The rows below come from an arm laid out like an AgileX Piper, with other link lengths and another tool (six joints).
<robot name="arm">
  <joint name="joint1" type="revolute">
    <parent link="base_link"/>
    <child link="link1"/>
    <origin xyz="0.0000 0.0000 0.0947" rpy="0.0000 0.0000 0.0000"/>
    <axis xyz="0 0 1"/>
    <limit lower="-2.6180" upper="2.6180"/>
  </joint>
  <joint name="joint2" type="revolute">
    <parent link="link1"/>
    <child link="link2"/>
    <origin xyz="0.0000 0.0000 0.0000" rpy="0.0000 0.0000 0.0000"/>
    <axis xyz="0 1 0"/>
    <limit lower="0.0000" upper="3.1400"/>
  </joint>
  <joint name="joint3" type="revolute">
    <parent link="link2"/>
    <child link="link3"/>
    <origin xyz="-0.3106 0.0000 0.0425" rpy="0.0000 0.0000 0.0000"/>
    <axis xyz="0 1 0"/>
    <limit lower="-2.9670" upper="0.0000"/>
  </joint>
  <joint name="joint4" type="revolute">
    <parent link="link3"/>
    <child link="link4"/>
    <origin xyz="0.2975 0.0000 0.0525" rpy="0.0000 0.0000 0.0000"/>
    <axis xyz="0.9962 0 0.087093"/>
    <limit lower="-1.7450" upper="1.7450"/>
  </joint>
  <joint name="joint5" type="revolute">
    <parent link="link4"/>
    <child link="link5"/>
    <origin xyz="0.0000 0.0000 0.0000" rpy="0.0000 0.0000 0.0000"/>
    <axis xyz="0 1 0"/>
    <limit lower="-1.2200" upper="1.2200"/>
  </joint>
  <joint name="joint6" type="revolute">
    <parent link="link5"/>
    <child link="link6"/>
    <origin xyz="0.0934 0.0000 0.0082" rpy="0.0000 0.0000 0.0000"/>
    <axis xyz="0.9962 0 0.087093"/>
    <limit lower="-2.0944" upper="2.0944"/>
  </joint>
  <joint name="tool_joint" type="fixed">
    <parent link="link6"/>
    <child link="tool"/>
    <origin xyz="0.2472 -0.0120 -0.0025" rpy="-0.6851 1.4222 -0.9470"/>
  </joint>
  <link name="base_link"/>
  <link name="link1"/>
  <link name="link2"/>
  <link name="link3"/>
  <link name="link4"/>
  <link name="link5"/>
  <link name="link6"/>
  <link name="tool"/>
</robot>
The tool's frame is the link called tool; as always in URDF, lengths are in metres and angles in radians.
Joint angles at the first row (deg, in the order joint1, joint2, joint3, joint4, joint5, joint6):
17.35, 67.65, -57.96, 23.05, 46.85, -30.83
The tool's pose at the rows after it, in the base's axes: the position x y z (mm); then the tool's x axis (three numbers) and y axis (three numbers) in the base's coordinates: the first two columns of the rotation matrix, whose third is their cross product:
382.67, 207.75, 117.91, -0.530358, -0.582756, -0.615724, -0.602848, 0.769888, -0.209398
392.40, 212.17, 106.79, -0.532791, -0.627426, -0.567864, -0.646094, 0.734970, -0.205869
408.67, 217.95, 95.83, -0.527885, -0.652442, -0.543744, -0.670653, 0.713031, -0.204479
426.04, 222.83, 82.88, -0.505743, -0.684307, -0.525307, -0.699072, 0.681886, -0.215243
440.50, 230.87, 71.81, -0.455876, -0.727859, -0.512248, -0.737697, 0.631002, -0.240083
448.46, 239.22, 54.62, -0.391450, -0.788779, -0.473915, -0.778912, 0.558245, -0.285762
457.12, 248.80, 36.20, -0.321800, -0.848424, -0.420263, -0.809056, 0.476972, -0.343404
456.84, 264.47, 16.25, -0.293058, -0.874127, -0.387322, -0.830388, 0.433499, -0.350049
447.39, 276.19, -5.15, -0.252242, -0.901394, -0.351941, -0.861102, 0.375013, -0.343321
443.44, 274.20, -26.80, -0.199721, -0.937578, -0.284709, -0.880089, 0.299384, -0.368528
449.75, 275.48, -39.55, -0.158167, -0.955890, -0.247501, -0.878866, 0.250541, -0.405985
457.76, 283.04, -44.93, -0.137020, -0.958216, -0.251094, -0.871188, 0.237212, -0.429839
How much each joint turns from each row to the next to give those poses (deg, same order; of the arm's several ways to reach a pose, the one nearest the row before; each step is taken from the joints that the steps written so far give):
0.00, 6.33, -5.28, -0.69, 5.29, -1.10
0.00, 5.70, -5.10, -0.52, 3.40, -1.48
0.00, 5.10, -3.95, 0.00, 0.94, -1.48
0.00, 4.72, -3.34, 0.00, 0.18, -2.54
0.59, 3.93, -2.87, -0.12, -0.12, -3.53
2.20, 3.48, -2.03, -2.60, -0.55, -2.13
3.17, 3.58, -2.16, -4.40, -1.01, -0.38
2.58, 3.32, -1.45, -1.82, -0.64, 0.74
2.01, 2.51, -0.27, -0.71, 0.00, -1.08
2.11, 2.23, 0.00, -3.86, -0.24, 0.01
1.60, 1.65, 0.00, -3.31, -1.80, 0.50
0.73, 0.99, 0.00, -0.84, -2.30, 0.00

